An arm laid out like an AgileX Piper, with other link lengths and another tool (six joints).
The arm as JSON. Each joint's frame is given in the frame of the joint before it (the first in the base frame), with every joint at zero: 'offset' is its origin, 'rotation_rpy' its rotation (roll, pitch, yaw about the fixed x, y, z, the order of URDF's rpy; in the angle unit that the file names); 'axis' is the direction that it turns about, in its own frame. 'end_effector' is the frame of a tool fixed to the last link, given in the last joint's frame.
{
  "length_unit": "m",
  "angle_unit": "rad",
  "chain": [
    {
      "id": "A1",
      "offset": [
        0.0,
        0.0,
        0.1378
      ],
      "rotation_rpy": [
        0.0,
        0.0,
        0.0
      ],
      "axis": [
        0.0,
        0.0,
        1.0
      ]
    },
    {
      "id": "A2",
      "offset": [
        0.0,
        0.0,
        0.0
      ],
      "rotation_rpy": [
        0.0,
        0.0,
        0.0
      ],
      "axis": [
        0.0,
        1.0,
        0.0
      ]
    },
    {
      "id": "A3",
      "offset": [
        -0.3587,
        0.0,
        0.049
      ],
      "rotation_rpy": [
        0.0,
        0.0,
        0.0
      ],
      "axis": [
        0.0,
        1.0,
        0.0
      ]
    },
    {
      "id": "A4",
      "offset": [
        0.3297,
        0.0,
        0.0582
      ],
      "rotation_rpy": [
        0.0,
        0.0,
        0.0
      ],
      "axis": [
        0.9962,
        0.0,
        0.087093
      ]
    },
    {
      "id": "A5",
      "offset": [
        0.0,
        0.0,
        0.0
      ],
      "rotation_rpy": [
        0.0,
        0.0,
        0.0
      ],
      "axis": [
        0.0,
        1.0,
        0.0
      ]
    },
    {
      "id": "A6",
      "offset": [
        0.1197,
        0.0,
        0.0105
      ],
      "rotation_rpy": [
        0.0,
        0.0,
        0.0
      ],
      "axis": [
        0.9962,
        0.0,
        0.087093
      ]
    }
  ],
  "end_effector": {
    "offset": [
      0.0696,
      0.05,
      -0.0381
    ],
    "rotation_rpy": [
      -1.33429,
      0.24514,
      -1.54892
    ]
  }
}
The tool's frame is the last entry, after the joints.
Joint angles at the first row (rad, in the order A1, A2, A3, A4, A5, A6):
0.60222 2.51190 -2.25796 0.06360 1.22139 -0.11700
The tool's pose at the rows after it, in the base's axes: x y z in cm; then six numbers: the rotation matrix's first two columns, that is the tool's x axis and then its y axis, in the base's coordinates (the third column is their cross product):
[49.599, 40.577, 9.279, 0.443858, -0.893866, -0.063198, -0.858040, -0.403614, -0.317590]
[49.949, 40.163, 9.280, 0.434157, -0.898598, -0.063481, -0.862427, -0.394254, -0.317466]
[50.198, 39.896, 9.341, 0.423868, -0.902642, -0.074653, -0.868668, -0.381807, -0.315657]
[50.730, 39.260, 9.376, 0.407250, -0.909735, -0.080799, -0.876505, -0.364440, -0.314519]
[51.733, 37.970, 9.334, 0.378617, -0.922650, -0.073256, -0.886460, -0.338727, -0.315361]
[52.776, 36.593, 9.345, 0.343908, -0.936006, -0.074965, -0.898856, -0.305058, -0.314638]
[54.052, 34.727, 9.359, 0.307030, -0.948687, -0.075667, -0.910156, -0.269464, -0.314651]
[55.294, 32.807, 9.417, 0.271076, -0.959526, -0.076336, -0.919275, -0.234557, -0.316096]
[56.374, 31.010, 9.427, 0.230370, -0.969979, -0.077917, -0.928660, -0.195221, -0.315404]
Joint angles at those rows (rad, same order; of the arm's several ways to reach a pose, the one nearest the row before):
0.60383 2.51189 -2.25795 0.03883 1.21975 -0.10752
0.59525 2.51190 -2.25796 0.03871 1.21975 -0.10523
0.58620 2.51188 -2.25792 0.05019 1.21973 -0.10525
0.57139 2.51187 -2.25792 0.05610 1.21974 -0.10296
0.54803 2.51187 -2.25789 0.04656 1.21971 -0.09300
0.52047 2.51190 -2.25796 0.04656 1.21975 -0.08314
0.48504 2.51189 -2.25825 0.04656 1.21974 -0.07940
0.44937 2.51188 -2.25998 0.04656 1.21974 -0.07724
0.41618 2.51191 -2.26004 0.04656 1.21978 -0.06817

